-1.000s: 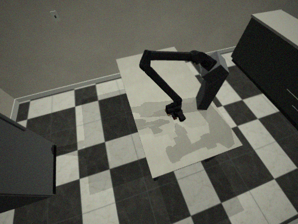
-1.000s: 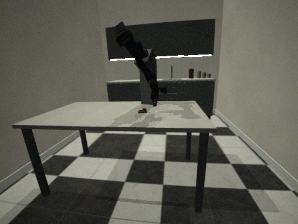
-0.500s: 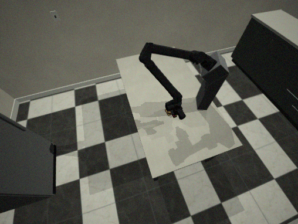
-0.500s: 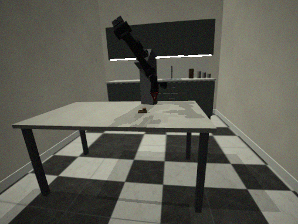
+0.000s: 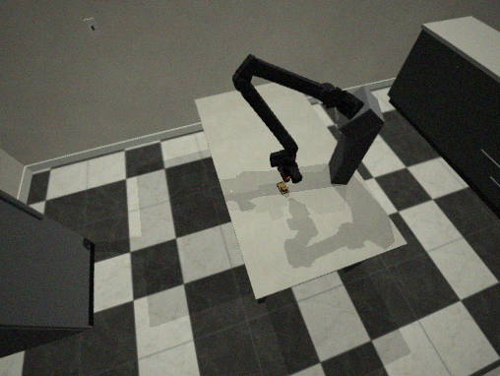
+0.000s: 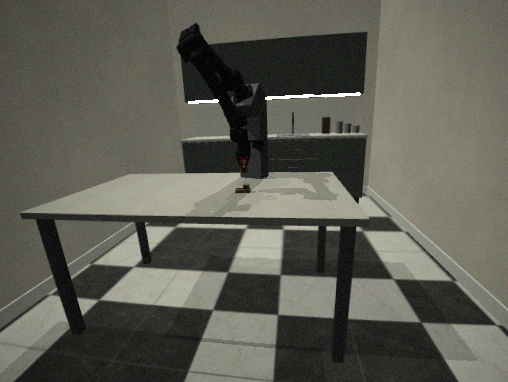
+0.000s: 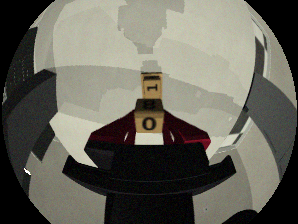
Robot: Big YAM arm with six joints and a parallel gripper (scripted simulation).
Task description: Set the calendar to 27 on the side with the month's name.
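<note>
Now: the wooden tray 10 mm to the right of my hand and 110 mm below it.
</note>
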